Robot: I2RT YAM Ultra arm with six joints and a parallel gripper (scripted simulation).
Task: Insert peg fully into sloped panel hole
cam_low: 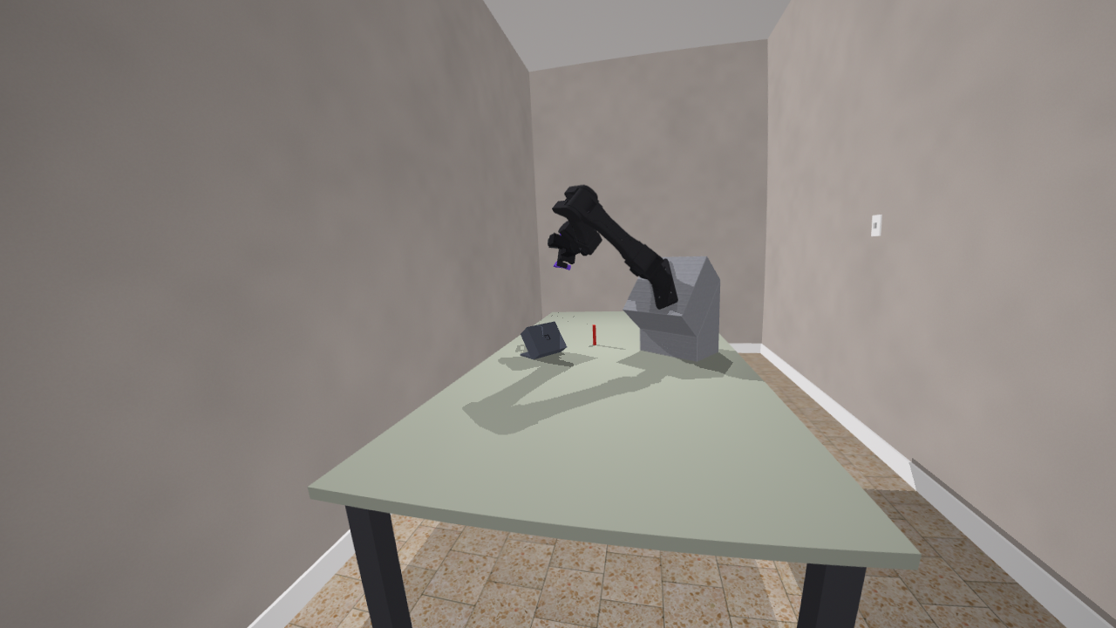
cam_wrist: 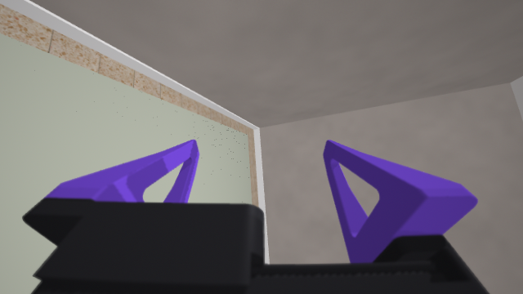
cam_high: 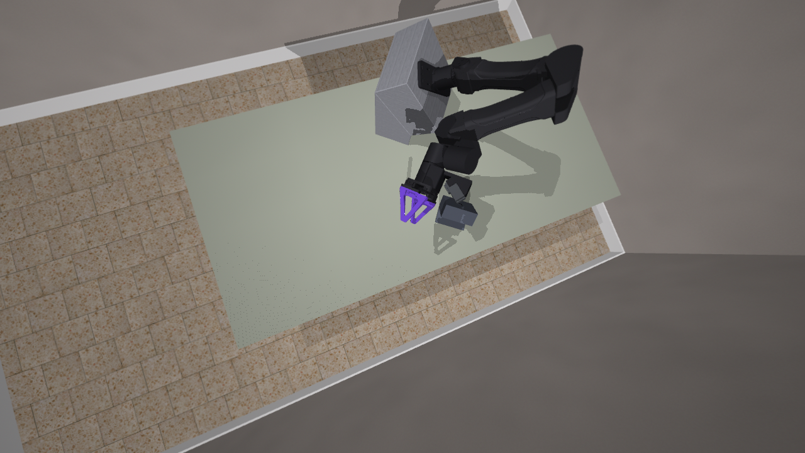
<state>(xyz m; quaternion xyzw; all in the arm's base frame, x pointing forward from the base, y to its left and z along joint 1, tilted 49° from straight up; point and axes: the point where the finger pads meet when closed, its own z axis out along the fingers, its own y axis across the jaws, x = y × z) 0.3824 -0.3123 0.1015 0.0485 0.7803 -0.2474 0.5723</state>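
My hand is 32 cm above the red peg, 18 cm past it and 6 cm to the right of it.
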